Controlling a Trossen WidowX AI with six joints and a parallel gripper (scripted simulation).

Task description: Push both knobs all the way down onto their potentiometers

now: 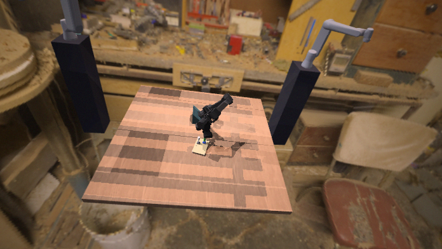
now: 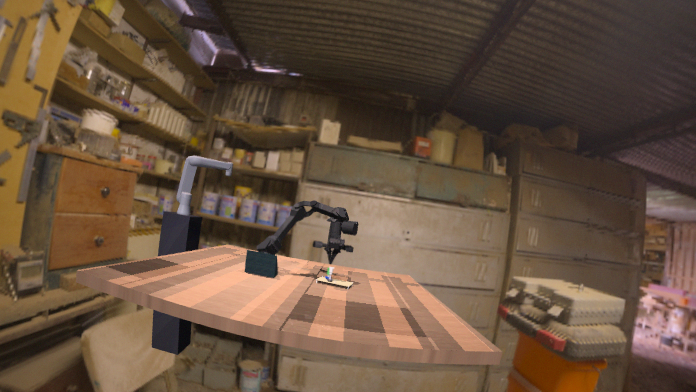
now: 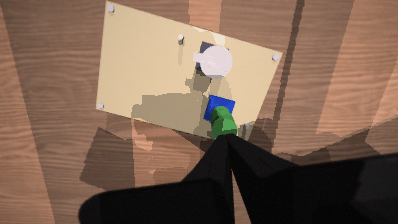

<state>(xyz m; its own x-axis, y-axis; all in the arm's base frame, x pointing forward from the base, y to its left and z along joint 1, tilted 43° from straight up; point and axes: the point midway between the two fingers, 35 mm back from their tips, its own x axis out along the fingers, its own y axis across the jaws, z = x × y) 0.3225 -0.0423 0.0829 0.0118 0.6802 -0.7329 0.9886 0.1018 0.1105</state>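
The green knob lies 40 mm below my gripper tip. Also, from my gripper tip: potentiometer with knob 50 mm to the right, 40 mm below, 10 mm ahead; grey knob 50 mm to the right, 20 mm below, 10 mm ahead.
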